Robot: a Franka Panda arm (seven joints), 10 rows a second.
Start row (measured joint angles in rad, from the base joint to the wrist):
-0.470 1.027 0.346 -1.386 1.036 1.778 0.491
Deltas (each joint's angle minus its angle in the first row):
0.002 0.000 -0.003 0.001 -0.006 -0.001 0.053
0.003 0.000 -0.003 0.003 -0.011 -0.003 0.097
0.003 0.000 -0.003 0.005 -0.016 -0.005 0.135
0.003 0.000 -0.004 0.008 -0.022 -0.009 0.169
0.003 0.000 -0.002 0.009 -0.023 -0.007 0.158
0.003 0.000 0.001 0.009 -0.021 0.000 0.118
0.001 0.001 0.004 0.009 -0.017 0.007 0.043
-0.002 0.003 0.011 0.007 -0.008 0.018 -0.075
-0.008 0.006 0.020 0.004 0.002 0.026 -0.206
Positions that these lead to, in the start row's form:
-0.468 1.027 0.343 -1.385 1.030 1.777 0.544
-0.467 1.027 0.343 -1.383 1.025 1.775 0.588
-0.467 1.027 0.343 -1.381 1.020 1.773 0.626
-0.467 1.027 0.342 -1.378 1.014 1.769 0.660
-0.467 1.027 0.344 -1.377 1.013 1.771 0.649
-0.467 1.027 0.347 -1.377 1.015 1.778 0.609
-0.469 1.028 0.350 -1.377 1.019 1.785 0.534
-0.472 1.030 0.357 -1.379 1.028 1.796 0.416
-0.478 1.033 0.366 -1.382 1.038 1.804 0.285

